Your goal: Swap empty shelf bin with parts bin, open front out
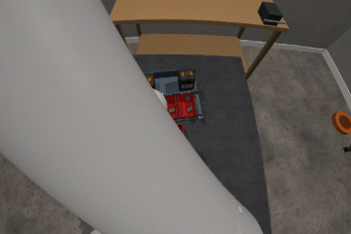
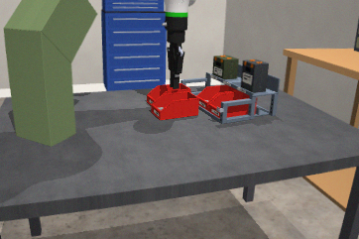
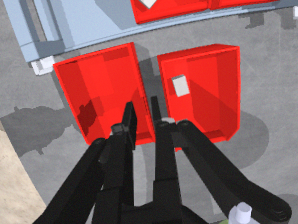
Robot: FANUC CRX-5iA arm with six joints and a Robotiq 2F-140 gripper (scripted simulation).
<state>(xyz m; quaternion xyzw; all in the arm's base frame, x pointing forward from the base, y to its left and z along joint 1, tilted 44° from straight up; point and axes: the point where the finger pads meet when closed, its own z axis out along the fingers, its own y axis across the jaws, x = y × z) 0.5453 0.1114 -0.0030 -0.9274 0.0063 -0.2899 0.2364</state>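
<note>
Right now the part is 110 mm below my hand, 60 mm to the right of it and 10 mm ahead of it. Round my hand: grey shelf 220 mm ahead, 50 mm below, 30 mm to the right; dark box 310 mm ahead, 140 mm to the right, 40 mm above.
</note>
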